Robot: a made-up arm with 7 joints.
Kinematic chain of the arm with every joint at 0, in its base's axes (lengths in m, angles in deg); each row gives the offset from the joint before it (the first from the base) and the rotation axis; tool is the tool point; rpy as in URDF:
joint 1: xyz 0 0 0.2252 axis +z
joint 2: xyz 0 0 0 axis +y
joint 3: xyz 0 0 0.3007 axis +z
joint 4: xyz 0.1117 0 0 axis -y
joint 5: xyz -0.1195 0 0.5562 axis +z
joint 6: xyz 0 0 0 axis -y
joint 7: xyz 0.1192 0 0 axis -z
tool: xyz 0 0 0 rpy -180 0 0
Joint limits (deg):
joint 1: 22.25..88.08
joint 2: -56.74..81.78
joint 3: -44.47..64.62
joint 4: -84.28..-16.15
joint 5: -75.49..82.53
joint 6: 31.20..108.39
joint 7: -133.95..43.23
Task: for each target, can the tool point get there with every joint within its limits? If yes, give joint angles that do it. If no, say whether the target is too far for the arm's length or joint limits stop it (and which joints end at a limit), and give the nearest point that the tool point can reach.
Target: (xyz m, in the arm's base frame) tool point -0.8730 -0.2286 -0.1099
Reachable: no: joint limits stop it (at a limit: joint 1, joint 2, joint 3, joint 4, joint 6) | nearest point -0.6460 0.4413 -0.0160 | short by 0.713 m
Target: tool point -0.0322 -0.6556 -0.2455
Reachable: no: joint limits stop it (at a limit: joint 1, joint 2, joint 3, joint 4, joint 6) | nearest point 0.6123 -0.3099 -0.2215 | short by 0.732 m
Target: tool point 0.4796 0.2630 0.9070
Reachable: yes | joints 34.42 -17.10 1.61 -78.57 -54.66 40.11 -102.07
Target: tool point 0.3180 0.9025 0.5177
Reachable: yes | joints 43.97 53.09 55.73 -47.06 -30.81 99.59 -55.06
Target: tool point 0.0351 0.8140 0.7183
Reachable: yes | joints 44.09 15.50 51.81 -70.90 51.77 88.84 15.37
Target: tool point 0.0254 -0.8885 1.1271
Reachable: no: too far | nearest point 0.0202 -0.7056 0.9458 | short by 0.258 m
